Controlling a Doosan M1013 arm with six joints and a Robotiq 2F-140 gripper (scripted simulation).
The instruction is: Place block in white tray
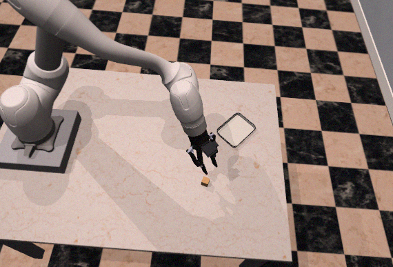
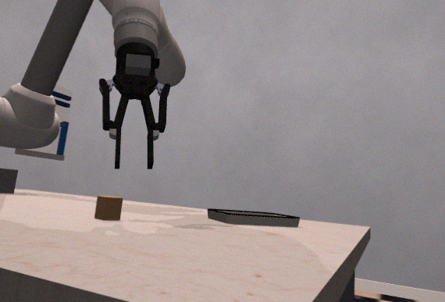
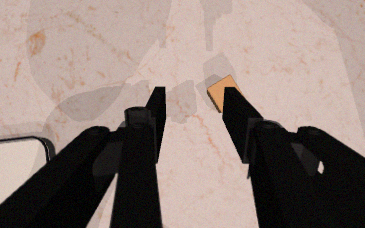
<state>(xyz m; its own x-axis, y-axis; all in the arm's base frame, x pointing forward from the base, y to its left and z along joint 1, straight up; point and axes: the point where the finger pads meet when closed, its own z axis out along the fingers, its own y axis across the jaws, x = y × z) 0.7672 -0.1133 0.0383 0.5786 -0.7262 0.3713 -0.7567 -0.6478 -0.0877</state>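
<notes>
Right now my hand is 40 mm to the left of the block and 100 mm above it. Round my hand: white tray 140 mm ahead, 240 mm to the left, 100 mm below.
</notes>
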